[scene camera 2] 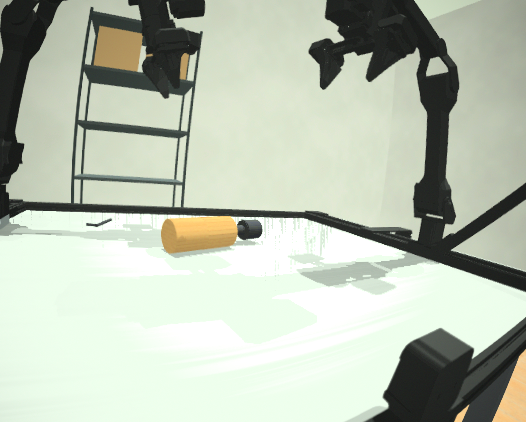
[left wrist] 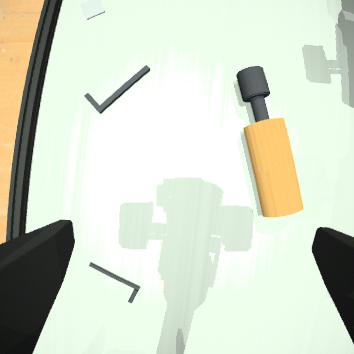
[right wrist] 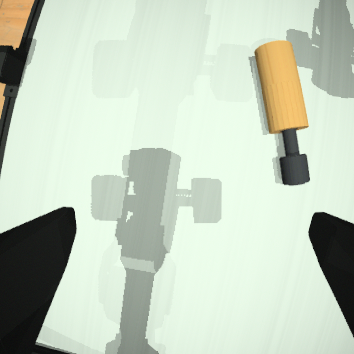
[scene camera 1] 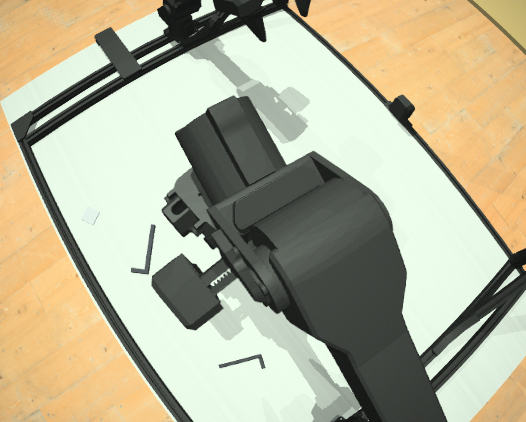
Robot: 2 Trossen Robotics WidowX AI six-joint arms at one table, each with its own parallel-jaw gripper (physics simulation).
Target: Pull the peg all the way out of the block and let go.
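Places are measured from the left arm's base along level axes (x ahead, y left, z up), in centimetres.
Pixels of known places: left gripper, fingertip midpoint: (scene camera 2: 171,93) (left wrist: 197,237); right gripper, fingertip midpoint: (scene camera 2: 343,84) (right wrist: 196,222) (scene camera 1: 284,28); right arm's base at its link origin: (scene camera 2: 428,245) (scene camera 1: 180,30).
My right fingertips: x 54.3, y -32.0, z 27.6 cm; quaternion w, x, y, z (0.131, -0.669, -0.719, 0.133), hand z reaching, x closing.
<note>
Behind a point stands the place of what it marks.
The orange cylindrical block (scene camera 2: 200,234) {x 37.3, y -21.3, z 1.5 cm} (left wrist: 274,167) {x 38.2, y -17.3, z 3.5 cm} (right wrist: 281,86) {x 39.2, y -19.2, z 3.4 cm} lies on its side on the table. The dark peg (scene camera 2: 250,229) {x 48.6, y -17.6, z 1.3 cm} (left wrist: 253,82) {x 49.2, y -15.0, z 2.6 cm} (right wrist: 295,169) {x 49.9, y -16.1, z 2.6 cm} sticks out of one end of it, its thick head and part of its thin shaft showing; the rest is hidden inside. My left gripper (scene camera 2: 170,91) {x 34.2, y -4.9, z 26.6 cm} (left wrist: 197,237) {x 34.2, y -4.9, z 26.6 cm} is open and empty, high above the table. The left arm covers block and peg in scene camera 1. My right gripper (scene camera 1: 284,27) {x 54.3, y -32.0, z 27.6 cm} (scene camera 2: 347,84) {x 54.3, y -32.0, z 27.6 cm} (right wrist: 196,222) {x 54.3, y -32.0, z 27.6 cm} is open and empty, also high above the table, apart from the peg and block.
Two dark L-shaped bars (scene camera 1: 150,250) {x 48.6, y 2.3, z -1.2 cm} (scene camera 1: 241,361) {x 22.7, y 2.8, z -1.3 cm} (left wrist: 125,87) {x 49.0, y 1.9, z -1.1 cm} (left wrist: 114,276) {x 22.9, y 2.8, z -1.3 cm} and a pale square (scene camera 1: 91,216) {x 62.0, y 7.8, z -1.6 cm} (left wrist: 93,9) {x 61.9, y 7.7, z -1.6 cm} lie on the table. A black rail (scene camera 1: 70,215) edges it, with a black box (scene camera 1: 401,107) {x 38.6, y -56.8, z 2.6 cm} (scene camera 2: 432,370) {x 36.3, y -58.7, z 3.1 cm} mounted there. A shelf unit (scene camera 2: 76,150) stands behind.
</note>
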